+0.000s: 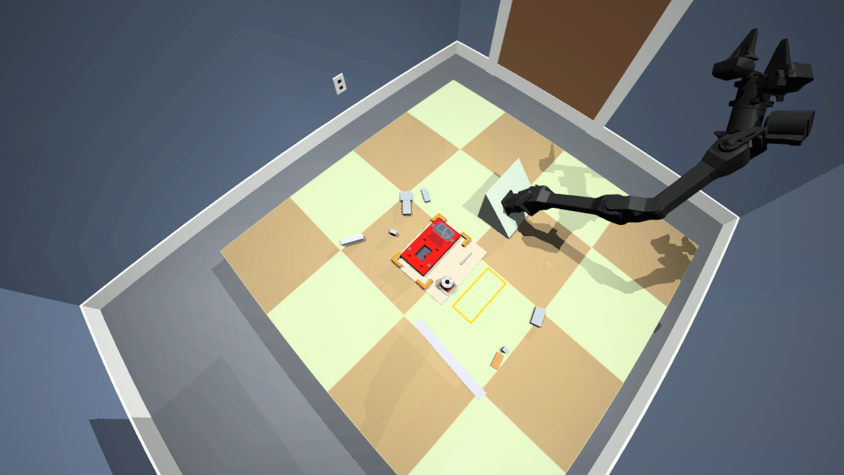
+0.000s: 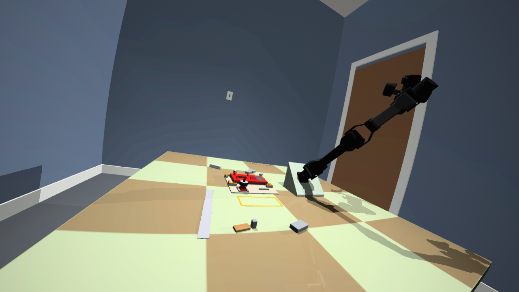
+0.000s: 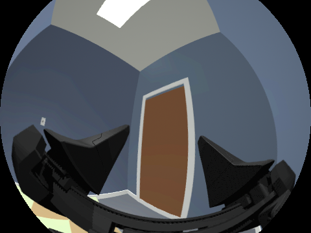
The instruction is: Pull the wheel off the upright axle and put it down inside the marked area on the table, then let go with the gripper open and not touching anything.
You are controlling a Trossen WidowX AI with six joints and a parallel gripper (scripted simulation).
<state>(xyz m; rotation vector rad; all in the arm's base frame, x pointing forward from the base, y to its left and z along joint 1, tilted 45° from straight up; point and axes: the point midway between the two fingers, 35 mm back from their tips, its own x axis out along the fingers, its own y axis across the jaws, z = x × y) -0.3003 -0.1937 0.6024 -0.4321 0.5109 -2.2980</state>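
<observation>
The wheel lies 66 cm ahead of my gripper tip, 27 cm to the right of it and 64 cm below it. From my gripper tip the other things lie so: orange block 75 cm ahead, 68 cm below; grey mount 66 cm ahead, 28 cm to the right, 64 cm below; small grey block 71 cm ahead, 1 cm to the right, 67 cm below.
</observation>
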